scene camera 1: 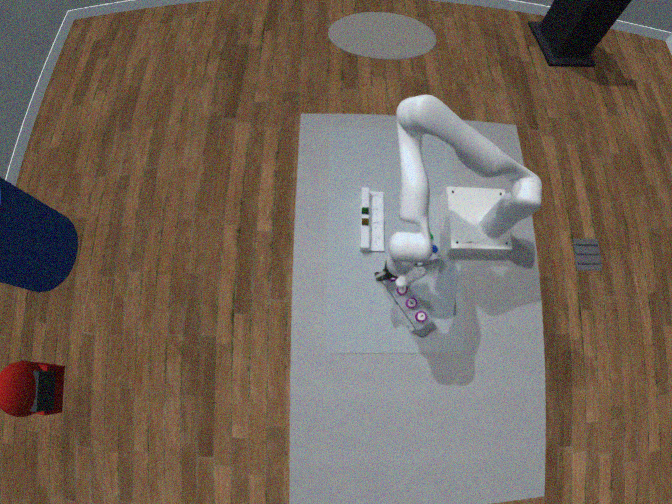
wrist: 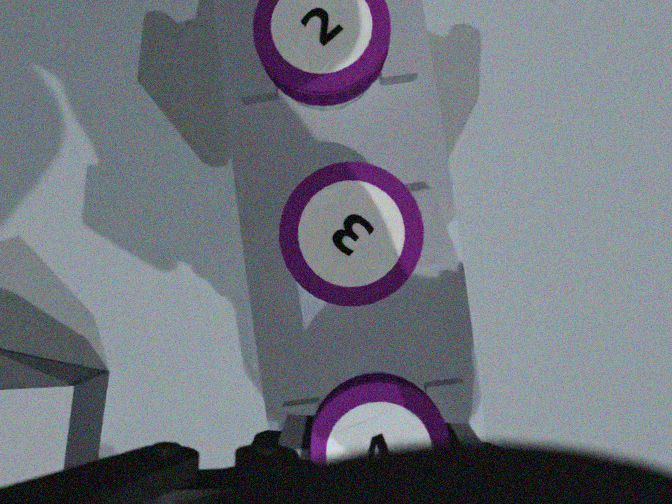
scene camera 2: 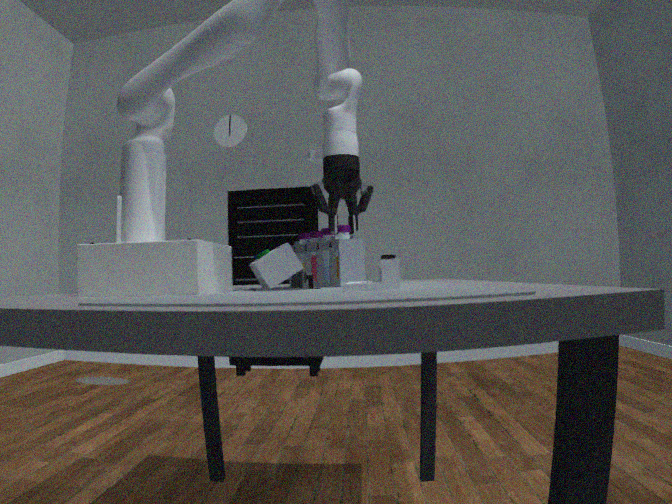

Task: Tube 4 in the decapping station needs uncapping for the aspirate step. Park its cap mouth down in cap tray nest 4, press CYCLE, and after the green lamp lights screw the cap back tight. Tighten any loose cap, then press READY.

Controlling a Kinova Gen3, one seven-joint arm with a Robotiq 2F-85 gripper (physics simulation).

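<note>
The decapping station (scene camera 1: 407, 303) is a grey rack lying diagonally on the mat, holding tubes with purple-rimmed white caps. The wrist view shows cap 2 (wrist: 322, 40), cap 3 (wrist: 351, 233) and cap 4 (wrist: 379, 428) in a row. Cap 4 sits on its tube, level with the others and half hidden by the gripper body. In the side view my gripper (scene camera 2: 342, 223) hangs straight down over cap 4 (scene camera 2: 343, 231), with its fingers drawn in on either side of the cap. A long white block (scene camera 1: 372, 219) with a green and a brown square lies left of the arm.
The white arm base box (scene camera 1: 477, 225) stands to the right. A tilted white box (scene camera 2: 276, 264) with a green button sits beside the rack. A small white cylinder with a dark top (scene camera 2: 388, 268) stands to the rack's right. A black slatted panel (scene camera 2: 271, 233) is behind the table.
</note>
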